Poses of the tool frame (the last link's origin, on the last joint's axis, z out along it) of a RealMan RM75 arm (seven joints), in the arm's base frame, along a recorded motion.
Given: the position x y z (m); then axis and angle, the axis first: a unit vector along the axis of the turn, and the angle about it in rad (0 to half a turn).
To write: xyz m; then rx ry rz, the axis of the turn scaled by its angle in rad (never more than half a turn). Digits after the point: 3 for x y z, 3 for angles.
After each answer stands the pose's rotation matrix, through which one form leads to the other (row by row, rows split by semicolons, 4 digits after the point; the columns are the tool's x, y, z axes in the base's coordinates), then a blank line. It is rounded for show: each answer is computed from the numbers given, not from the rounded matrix.
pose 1, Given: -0.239 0.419 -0.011 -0.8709 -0.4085 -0.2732 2.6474
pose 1, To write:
-0.239 0.419 -0.011 -2.306 -1.081 -0.723
0.5459 0.7986 0.2536; 0.5394 -0.5666 0.6229; 0.6412 -0.2032 -0.7400

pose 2, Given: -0.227 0.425 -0.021 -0.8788 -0.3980 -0.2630 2.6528
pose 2, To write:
-0.227 0.425 -0.021 -2.331 -1.056 -0.698
0.5714 0.7822 0.2483; 0.5352 -0.5846 0.6098; 0.6221 -0.2156 -0.7526

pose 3, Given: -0.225 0.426 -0.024 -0.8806 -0.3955 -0.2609 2.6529
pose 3, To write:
-0.225 0.426 -0.024 -2.336 -1.049 -0.692
0.5773 0.7783 0.2469; 0.5333 -0.5884 0.6077; 0.6183 -0.2191 -0.7548

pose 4, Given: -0.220 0.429 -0.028 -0.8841 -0.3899 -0.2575 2.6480
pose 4, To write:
-0.220 0.429 -0.028 -2.341 -1.032 -0.682
0.5894 0.7703 0.2434; 0.5263 -0.5947 0.6077; 0.6129 -0.2301 -0.7559

